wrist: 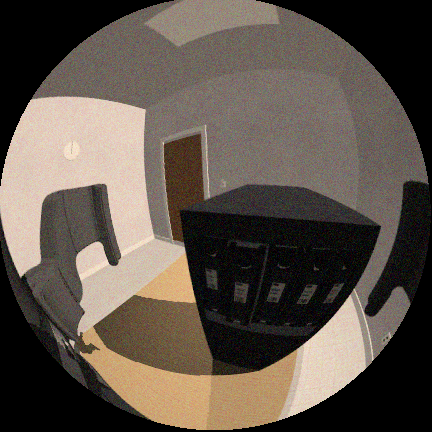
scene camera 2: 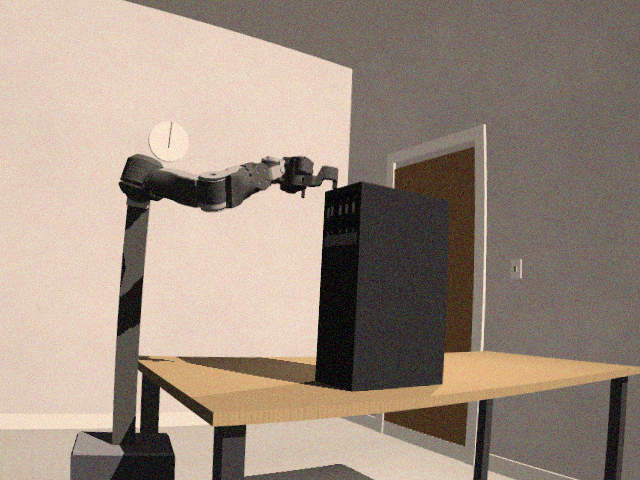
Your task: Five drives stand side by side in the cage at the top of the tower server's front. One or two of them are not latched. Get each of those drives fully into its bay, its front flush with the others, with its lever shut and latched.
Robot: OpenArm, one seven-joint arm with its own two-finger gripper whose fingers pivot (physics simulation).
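Note:
The black tower server [scene camera 2: 400, 289] [wrist: 220, 222] stands upright, with five drives side by side in the cage at the top of its front. In the wrist view, counted from the left, they are the first drive [wrist: 212, 279], second drive [wrist: 241, 292], third drive [wrist: 276, 292], fourth drive [wrist: 307, 294] and fifth drive [wrist: 333, 293]. The second seems to stand proud of its neighbours, with a lighter edge at its top and a visible right side. The front is dark, so I cannot tell how each lever sits. My gripper [scene camera 2: 318, 191] [wrist: 216, 245] is open and empty, in front of the cage near the tower's top edge.
The tower stands on a wooden table [scene camera 2: 516, 364] [wrist: 165, 390]. A brown door [scene camera 2: 462, 258] [wrist: 184, 185] is in the wall behind, and a round clock [scene camera 2: 168, 141] [wrist: 71, 150] hangs on the pale wall. The arm's post [scene camera 2: 129, 310] stands beyond the table's left end.

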